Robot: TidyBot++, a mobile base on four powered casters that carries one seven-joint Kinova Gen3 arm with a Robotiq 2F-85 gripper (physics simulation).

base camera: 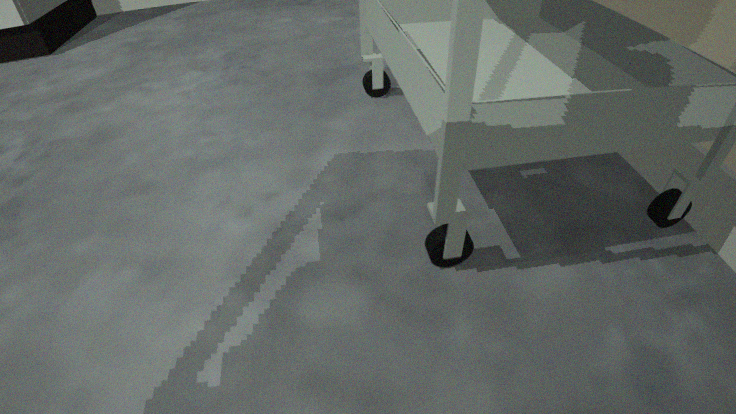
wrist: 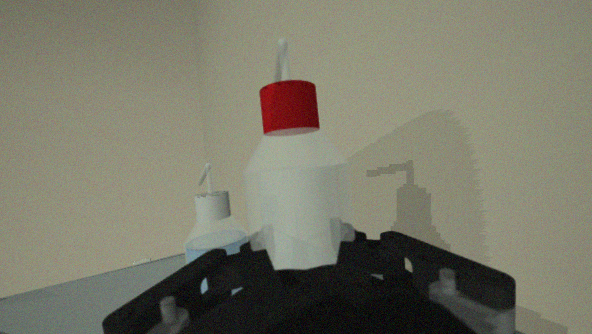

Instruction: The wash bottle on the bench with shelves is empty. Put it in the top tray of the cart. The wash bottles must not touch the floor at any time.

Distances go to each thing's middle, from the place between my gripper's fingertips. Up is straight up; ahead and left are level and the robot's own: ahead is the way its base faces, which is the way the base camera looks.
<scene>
I see the wash bottle [wrist: 297,187] 40 mm above my hand, 30 mm behind it and 20 mm to the left of it.
</scene>
